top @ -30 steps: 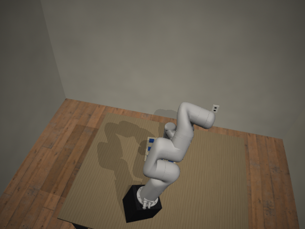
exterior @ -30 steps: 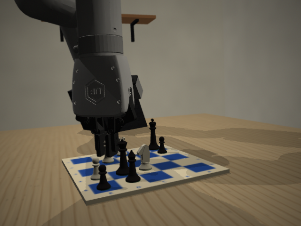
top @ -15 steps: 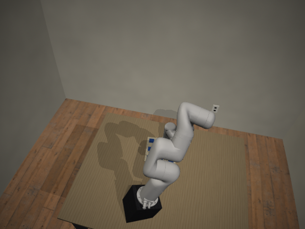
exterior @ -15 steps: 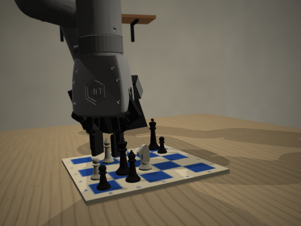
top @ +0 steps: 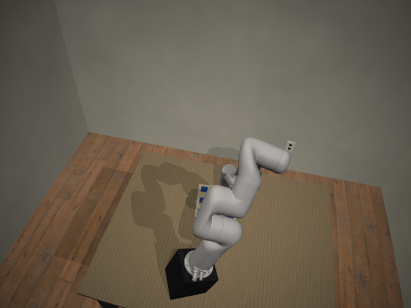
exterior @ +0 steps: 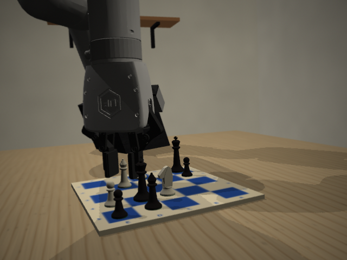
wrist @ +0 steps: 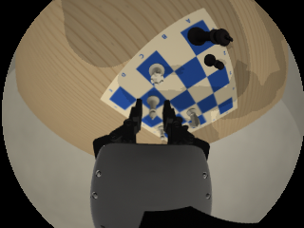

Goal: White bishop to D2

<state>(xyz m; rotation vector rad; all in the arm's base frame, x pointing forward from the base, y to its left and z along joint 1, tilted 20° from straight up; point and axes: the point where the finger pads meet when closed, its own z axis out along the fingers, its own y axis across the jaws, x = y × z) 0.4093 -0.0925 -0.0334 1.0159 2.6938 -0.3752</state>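
The white bishop lies 1 cm below my hand. Round my hand: board 4 cm ahead, 4 cm to the left, 4 cm below; then black queen 7 cm ahead, 1 cm to the left, 1 cm below; then white pawn 8 cm ahead, 4 cm to the right, 2 cm below.
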